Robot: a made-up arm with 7 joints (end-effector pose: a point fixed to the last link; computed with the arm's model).
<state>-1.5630 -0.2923 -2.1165 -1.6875 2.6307 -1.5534 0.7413</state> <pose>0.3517 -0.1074 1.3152 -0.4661 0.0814 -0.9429</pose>
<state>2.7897 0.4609 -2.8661 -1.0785 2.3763 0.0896 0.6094</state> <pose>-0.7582 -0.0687 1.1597 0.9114 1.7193 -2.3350</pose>
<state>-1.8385 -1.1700 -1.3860 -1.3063 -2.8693 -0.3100 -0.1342</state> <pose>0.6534 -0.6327 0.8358 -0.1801 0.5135 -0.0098</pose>
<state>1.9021 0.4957 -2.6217 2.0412 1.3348 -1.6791 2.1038</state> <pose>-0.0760 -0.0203 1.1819 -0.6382 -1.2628 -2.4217</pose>
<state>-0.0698 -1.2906 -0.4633 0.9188 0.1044 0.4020 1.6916</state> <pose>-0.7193 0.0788 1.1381 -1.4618 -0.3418 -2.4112</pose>
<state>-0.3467 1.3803 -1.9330 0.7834 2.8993 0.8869 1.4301</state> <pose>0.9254 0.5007 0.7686 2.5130 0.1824 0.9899</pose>
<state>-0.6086 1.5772 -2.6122 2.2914 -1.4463 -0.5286 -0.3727</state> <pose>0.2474 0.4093 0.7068 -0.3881 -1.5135 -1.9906</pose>
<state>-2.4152 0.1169 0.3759 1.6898 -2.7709 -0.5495 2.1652</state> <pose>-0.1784 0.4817 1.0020 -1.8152 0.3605 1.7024</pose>
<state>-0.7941 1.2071 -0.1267 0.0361 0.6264 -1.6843 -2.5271</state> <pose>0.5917 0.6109 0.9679 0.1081 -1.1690 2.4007</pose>
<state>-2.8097 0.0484 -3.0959 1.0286 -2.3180 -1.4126 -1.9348</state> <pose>0.2166 -0.0999 1.2343 2.0121 -2.1662 -0.0115</pose>
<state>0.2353 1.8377 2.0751 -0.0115 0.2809 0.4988 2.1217</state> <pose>1.0502 -0.3188 0.2820 0.5635 0.2351 -0.0310</pose>
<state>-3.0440 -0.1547 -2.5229 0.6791 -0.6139 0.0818 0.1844</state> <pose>0.3415 -0.1252 1.5066 -0.8439 0.3253 -0.8043</pose>
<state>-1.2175 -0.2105 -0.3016 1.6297 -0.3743 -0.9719 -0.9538</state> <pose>0.1136 0.2199 1.3689 0.3125 -0.4389 1.5361</pose>
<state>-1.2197 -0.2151 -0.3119 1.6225 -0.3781 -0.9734 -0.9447</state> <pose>0.1087 0.2159 1.3719 0.3183 -0.4494 1.5401</pose>
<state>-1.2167 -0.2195 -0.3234 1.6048 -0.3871 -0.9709 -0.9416</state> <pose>0.1048 0.2106 1.3775 0.3369 -0.4602 1.5448</pose>
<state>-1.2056 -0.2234 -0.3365 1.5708 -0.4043 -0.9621 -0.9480</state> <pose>0.1026 0.2031 1.3872 0.3752 -0.4716 1.5512</pose>
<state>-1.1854 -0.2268 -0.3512 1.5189 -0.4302 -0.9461 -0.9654</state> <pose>0.1020 0.1930 1.4012 0.4348 -0.4842 1.5604</pose>
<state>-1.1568 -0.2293 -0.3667 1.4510 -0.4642 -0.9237 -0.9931</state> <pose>0.1027 0.1804 1.4186 0.5134 -0.4990 1.5732</pose>
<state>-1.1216 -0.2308 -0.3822 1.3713 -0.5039 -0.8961 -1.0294</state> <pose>0.1042 0.1654 1.4380 0.6052 -0.5170 1.5905</pose>
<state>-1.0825 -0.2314 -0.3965 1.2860 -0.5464 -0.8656 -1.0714</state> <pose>0.1058 0.1489 1.4579 0.7026 -0.5389 1.6121</pose>
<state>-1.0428 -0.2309 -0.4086 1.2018 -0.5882 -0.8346 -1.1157</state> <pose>0.1072 0.1322 1.4764 0.7969 -0.5636 1.6371</pose>
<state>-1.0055 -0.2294 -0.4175 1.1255 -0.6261 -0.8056 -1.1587</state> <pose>0.1083 0.1167 1.4924 0.8806 -0.5888 1.6627</pose>
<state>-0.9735 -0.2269 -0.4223 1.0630 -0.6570 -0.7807 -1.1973</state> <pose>0.1097 0.1042 1.5049 0.9473 -0.6113 1.6857</pose>
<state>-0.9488 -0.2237 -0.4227 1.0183 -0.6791 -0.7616 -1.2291</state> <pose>0.1117 0.0957 1.5134 0.9944 -0.6281 1.7027</pose>
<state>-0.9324 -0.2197 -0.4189 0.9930 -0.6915 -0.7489 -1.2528</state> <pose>0.1150 0.0919 1.5180 1.0212 -0.6366 1.7116</pose>
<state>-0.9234 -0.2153 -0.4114 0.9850 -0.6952 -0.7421 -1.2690</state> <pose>0.1195 0.0923 1.5193 1.0306 -0.6374 1.7122</pose>
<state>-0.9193 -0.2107 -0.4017 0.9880 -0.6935 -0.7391 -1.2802</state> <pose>0.1249 0.0953 1.5184 1.0293 -0.6327 1.7073</pose>
